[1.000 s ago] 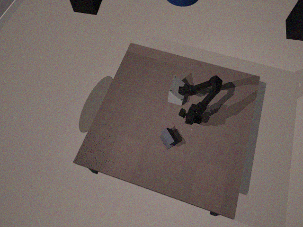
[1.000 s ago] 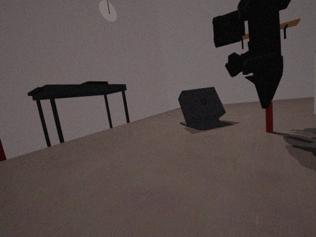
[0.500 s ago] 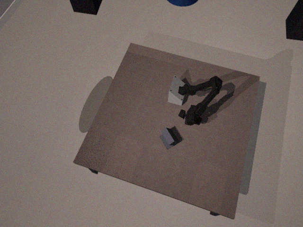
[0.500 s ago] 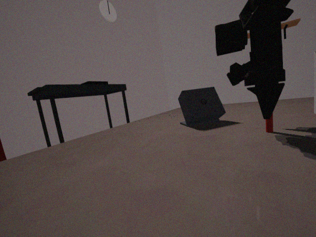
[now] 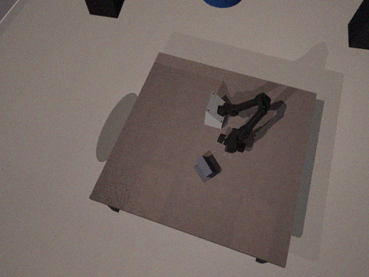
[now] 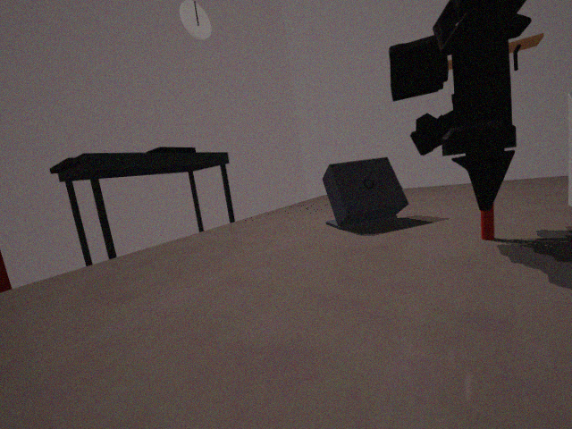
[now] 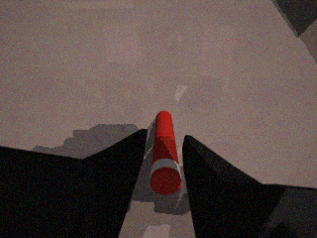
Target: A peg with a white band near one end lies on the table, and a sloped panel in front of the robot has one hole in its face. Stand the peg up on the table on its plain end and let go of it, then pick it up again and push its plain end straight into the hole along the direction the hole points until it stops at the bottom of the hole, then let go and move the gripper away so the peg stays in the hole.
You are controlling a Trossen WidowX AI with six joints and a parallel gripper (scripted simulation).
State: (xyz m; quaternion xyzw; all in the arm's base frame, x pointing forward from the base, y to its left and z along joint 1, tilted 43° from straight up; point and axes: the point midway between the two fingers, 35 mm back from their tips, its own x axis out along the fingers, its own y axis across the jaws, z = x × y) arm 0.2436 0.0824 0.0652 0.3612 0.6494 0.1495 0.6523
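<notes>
My gripper tip is now 18 cm short of the sloped panel, 13 cm to the left of it and 3 cm below it. From my gripper tip the other things lie so: red peg (2 cm above).
</notes>
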